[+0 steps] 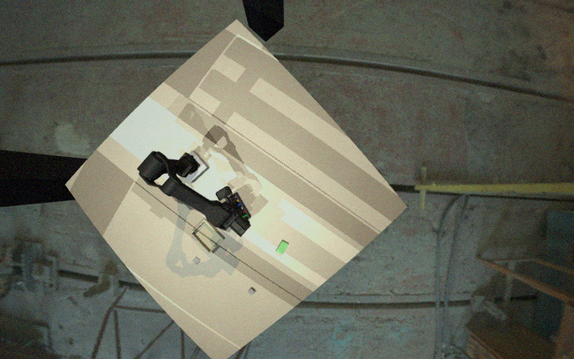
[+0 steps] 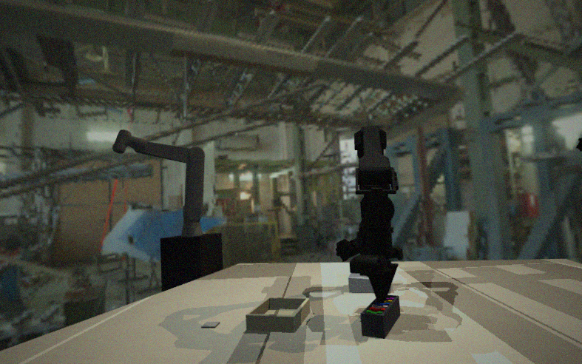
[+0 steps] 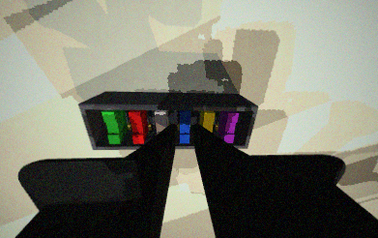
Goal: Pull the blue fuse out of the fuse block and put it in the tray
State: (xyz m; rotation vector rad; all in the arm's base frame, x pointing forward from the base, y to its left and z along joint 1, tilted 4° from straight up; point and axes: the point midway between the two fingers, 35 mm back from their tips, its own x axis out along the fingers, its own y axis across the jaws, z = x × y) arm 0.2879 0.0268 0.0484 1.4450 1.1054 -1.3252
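My gripper tip is now 220 mm to the left of the grey tray and 40 mm above it. The rest, counted from my gripper tip: blue fuse 20 mm below; grey cube 340 mm ahead, 260 mm to the right, 30 mm below.
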